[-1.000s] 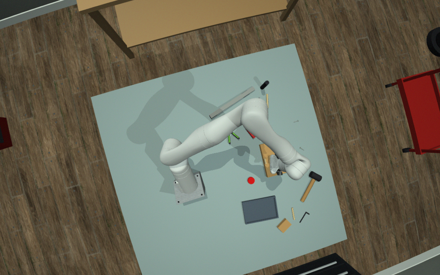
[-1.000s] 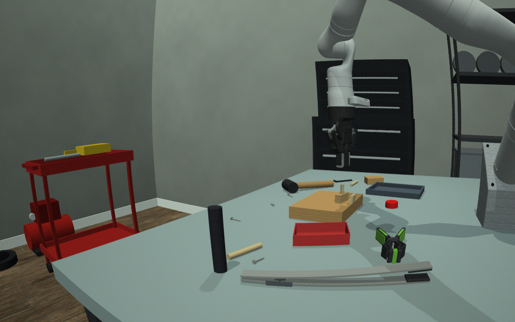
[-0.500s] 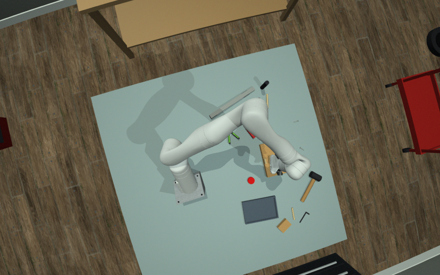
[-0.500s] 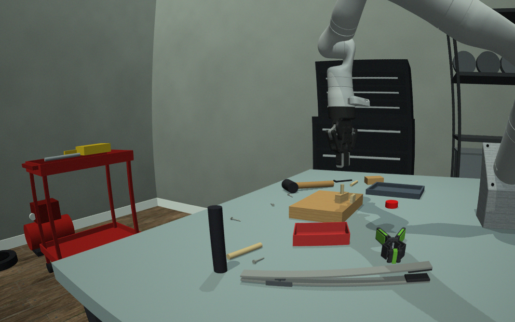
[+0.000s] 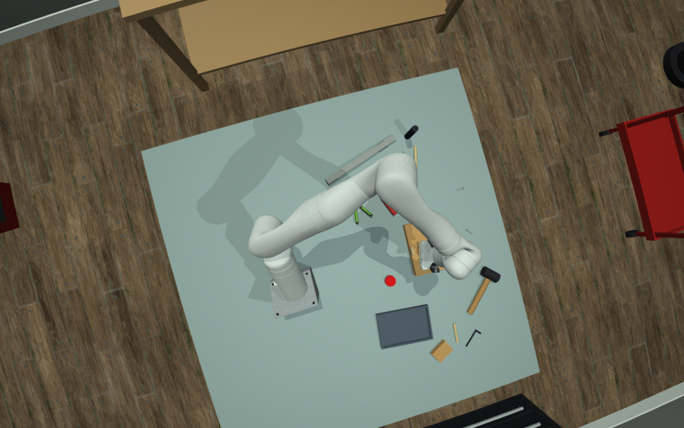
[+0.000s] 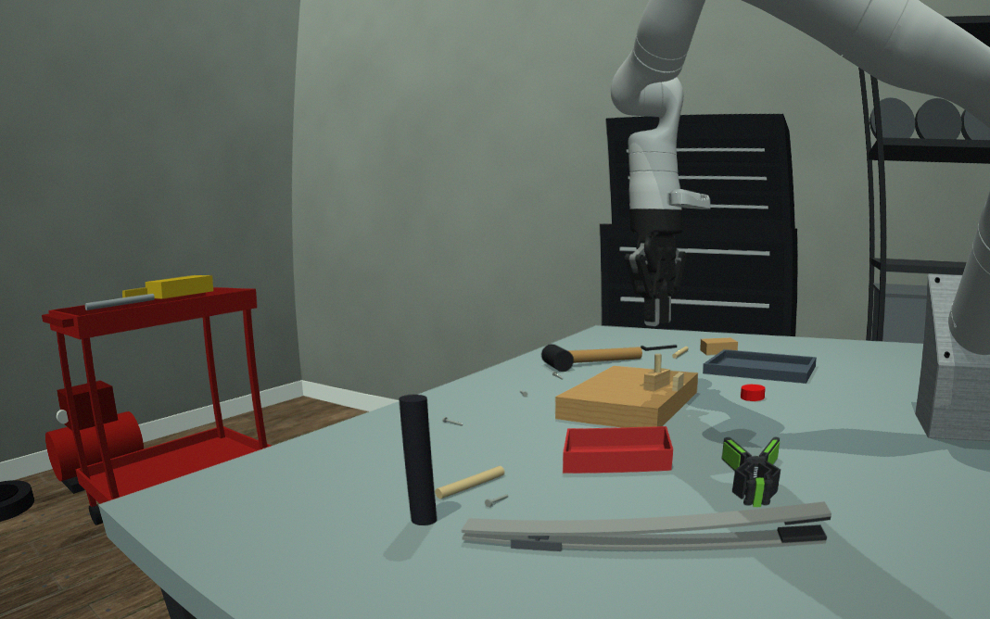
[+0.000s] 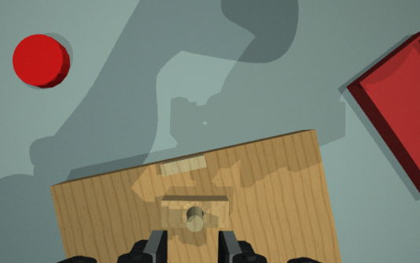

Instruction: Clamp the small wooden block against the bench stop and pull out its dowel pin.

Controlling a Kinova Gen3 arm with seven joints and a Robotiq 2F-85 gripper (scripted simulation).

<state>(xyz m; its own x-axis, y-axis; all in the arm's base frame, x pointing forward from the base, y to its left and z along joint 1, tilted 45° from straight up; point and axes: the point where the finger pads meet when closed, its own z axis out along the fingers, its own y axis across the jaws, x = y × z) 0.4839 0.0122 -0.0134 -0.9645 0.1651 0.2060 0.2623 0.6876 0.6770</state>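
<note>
Right now my hand is 80 mm above the dowel pin. Also, from my hand: red puck (140 mm behind, 130 mm below, 90 mm to the right); then small wooden block (100 mm below); then wooden bench board (120 mm below, 30 mm ahead).
</note>
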